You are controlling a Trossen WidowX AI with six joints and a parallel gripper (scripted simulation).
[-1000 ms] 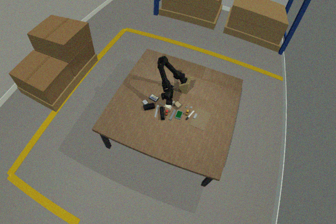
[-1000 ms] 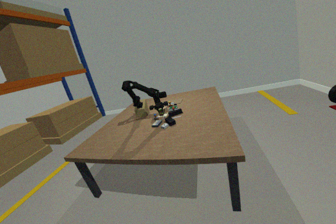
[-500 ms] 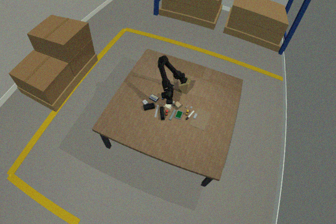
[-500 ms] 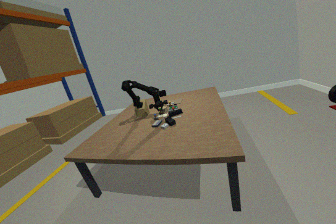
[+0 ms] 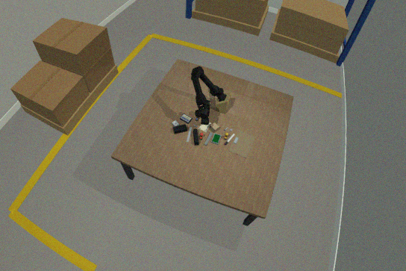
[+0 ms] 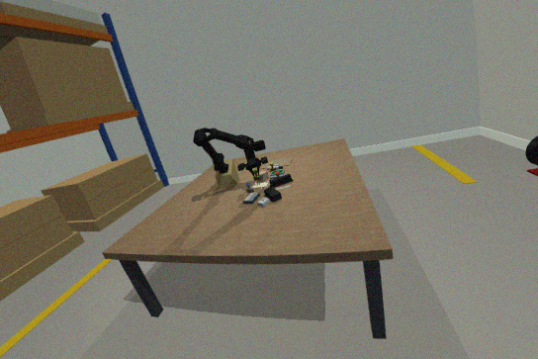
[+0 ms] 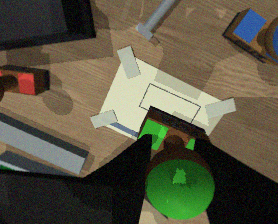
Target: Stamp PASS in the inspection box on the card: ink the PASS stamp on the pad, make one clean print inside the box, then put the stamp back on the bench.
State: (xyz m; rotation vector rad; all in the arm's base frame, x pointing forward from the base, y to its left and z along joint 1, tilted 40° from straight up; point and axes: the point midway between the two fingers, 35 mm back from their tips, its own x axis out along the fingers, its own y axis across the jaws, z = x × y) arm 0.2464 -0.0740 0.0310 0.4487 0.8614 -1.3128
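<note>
Now: the tan block 9 cm to the left of my gripper tip and 4 cm below it. Also, from my gripper tip: green stamp right at my gripper tip; then white card 7 cm below, 1 cm to the left; then red stamp 13 cm ahead, 5 cm below, 2 cm to the left.
</note>
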